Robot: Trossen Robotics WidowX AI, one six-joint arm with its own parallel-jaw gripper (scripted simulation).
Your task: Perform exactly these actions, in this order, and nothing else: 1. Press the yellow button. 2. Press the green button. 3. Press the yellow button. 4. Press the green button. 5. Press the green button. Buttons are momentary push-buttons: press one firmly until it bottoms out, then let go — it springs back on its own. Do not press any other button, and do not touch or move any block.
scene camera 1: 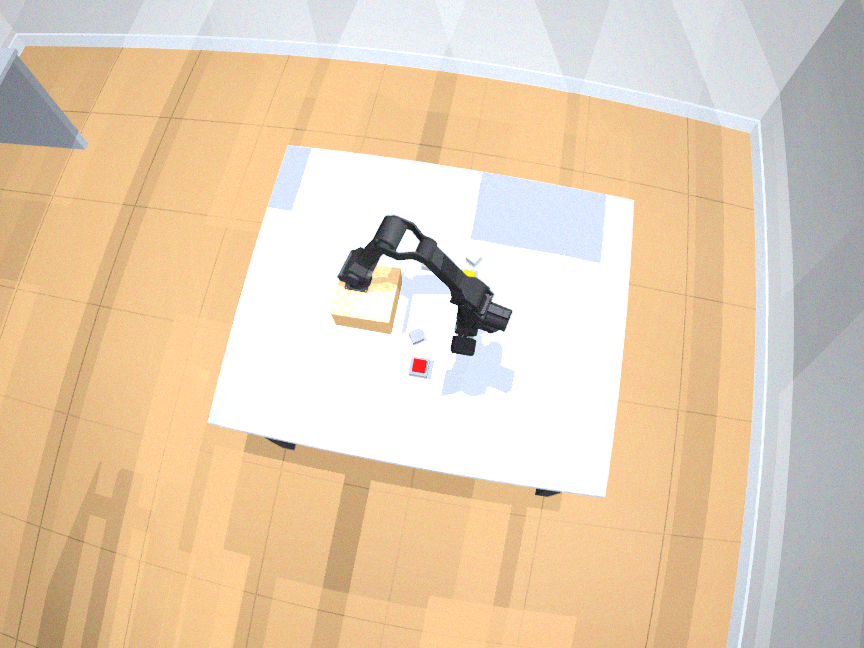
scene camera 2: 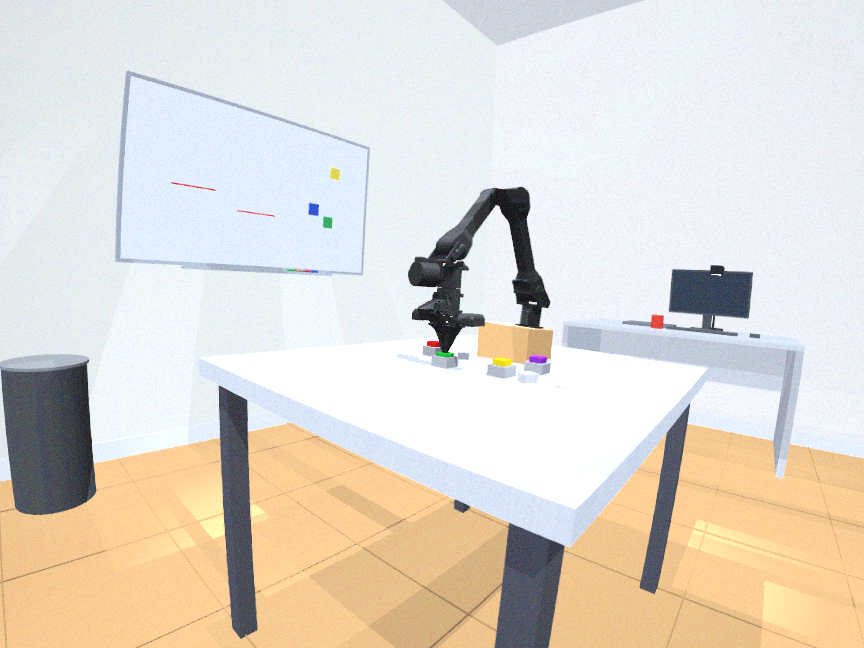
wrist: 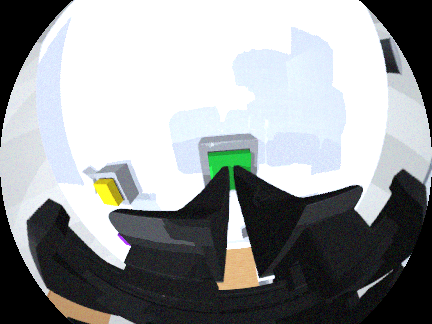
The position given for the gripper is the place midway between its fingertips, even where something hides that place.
Observation:
In view: the gripper (scene camera 2: pixel 444 352) and a green button (wrist: pixel 242 158).
The gripper shows as well in scene camera 1 (scene camera 1: pixel 467 328) and in the wrist view (wrist: pixel 230 171).

